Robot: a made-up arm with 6 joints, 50 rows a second.
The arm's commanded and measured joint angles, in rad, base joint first. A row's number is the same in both.
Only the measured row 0 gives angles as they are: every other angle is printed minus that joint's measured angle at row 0.
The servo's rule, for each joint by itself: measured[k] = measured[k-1] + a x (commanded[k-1-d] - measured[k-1]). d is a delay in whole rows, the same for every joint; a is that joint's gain. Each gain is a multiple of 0.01, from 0.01 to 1. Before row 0 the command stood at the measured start. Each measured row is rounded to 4 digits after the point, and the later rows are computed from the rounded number. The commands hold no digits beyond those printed.
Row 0, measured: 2.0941, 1.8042, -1.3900, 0.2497, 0.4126, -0.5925
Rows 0 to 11, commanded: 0.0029, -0.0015, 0.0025, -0.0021, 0.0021, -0.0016; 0.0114, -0.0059, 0.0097, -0.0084, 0.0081, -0.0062; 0.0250, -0.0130, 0.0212, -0.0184, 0.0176, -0.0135; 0.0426, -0.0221, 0.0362, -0.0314, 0.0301, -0.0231; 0.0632, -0.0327, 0.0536, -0.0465, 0.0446, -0.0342; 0.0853, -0.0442, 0.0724, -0.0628, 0.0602, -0.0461; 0.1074, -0.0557, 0.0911, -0.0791, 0.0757, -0.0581; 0.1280, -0.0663, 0.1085, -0.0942, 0.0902, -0.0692; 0.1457, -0.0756, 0.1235, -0.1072, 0.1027, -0.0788; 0.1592, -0.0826, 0.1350, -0.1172, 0.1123, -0.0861; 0.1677, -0.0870, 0.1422, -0.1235, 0.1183, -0.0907; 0.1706, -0.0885, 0.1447, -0.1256, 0.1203, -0.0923
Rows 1 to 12, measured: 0.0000, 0.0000, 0.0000, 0.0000, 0.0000, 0.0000; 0.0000, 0.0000, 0.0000, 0.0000, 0.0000, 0.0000; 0.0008, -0.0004, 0.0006, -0.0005, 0.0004, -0.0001; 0.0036, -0.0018, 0.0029, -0.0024, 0.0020, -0.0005; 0.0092, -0.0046, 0.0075, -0.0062, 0.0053, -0.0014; 0.0179, -0.0090, 0.0147, -0.0122, 0.0105, -0.0029; 0.0297, -0.0149, 0.0244, -0.0204, 0.0177, -0.0051; 0.0442, -0.0222, 0.0364, -0.0306, 0.0266, -0.0080; 0.0606, -0.0306, 0.0501, -0.0422, 0.0369, -0.0115; 0.0781, -0.0395, 0.0647, -0.0547, 0.0481, -0.0155; 0.0957, -0.0485, 0.0794, -0.0673, 0.0596, -0.0199; 0.1122, -0.0570, 0.0933, -0.0793, 0.0707, -0.0245
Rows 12 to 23, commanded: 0.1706, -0.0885, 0.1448, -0.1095, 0.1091, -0.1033; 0.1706, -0.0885, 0.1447, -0.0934, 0.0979, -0.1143; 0.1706, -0.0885, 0.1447, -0.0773, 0.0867, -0.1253; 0.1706, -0.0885, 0.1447, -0.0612, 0.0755, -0.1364; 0.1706, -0.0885, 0.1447, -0.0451, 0.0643, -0.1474; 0.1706, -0.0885, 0.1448, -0.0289, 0.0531, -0.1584; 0.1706, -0.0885, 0.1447, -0.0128, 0.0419, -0.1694; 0.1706, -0.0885, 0.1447, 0.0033, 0.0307, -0.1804; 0.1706, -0.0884, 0.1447, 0.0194, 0.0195, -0.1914; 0.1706, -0.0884, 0.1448, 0.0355, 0.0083, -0.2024; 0.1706, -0.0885, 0.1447, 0.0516, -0.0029, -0.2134; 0.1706, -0.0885, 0.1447, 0.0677, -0.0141, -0.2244
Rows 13 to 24, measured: 0.1266, -0.0645, 0.1055, -0.0899, 0.0807, -0.0291; 0.1380, -0.0705, 0.1153, -0.0985, 0.0890, -0.0335; 0.1465, -0.0750, 0.1227, -0.1011, 0.0932, -0.0384; 0.1528, -0.0784, 0.1282, -0.0993, 0.0942, -0.0437; 0.1574, -0.0809, 0.1323, -0.0940, 0.0926, -0.0494; 0.1608, -0.0828, 0.1354, -0.0861, 0.0890, -0.0555; 0.1633, -0.0842, 0.1377, -0.0763, 0.0838, -0.0619; 0.1652, -0.0853, 0.1395, -0.0649, 0.0774, -0.0687; 0.1666, -0.0861, 0.1408, -0.0524, 0.0699, -0.0757; 0.1676, -0.0867, 0.1418, -0.0390, 0.0617, -0.0830; 0.1684, -0.0871, 0.1425, -0.0250, 0.0528, -0.0906; 0.1690, -0.0874, 0.1431, -0.0105, 0.0435, -0.0984
